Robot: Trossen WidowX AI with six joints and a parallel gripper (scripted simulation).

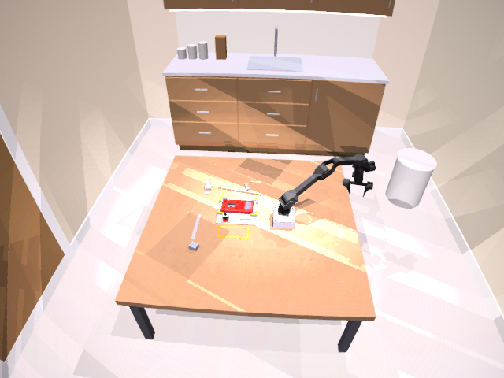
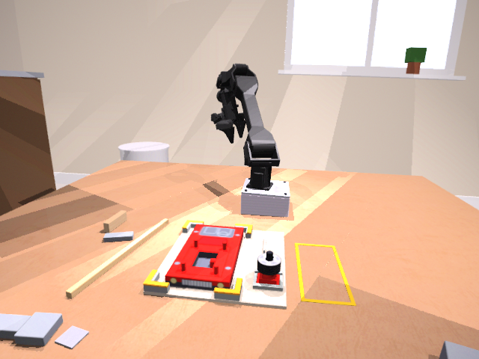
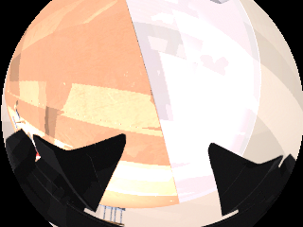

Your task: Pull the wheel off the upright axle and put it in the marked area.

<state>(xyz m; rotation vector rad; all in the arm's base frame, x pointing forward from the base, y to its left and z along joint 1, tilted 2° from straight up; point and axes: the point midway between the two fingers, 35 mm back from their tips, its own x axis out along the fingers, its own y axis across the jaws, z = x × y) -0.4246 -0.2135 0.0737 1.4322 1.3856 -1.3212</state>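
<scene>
The long wooden stick lies 770 mm ahead of my gripper tip, 20 mm to the left of it and 100 mm below it.
</scene>
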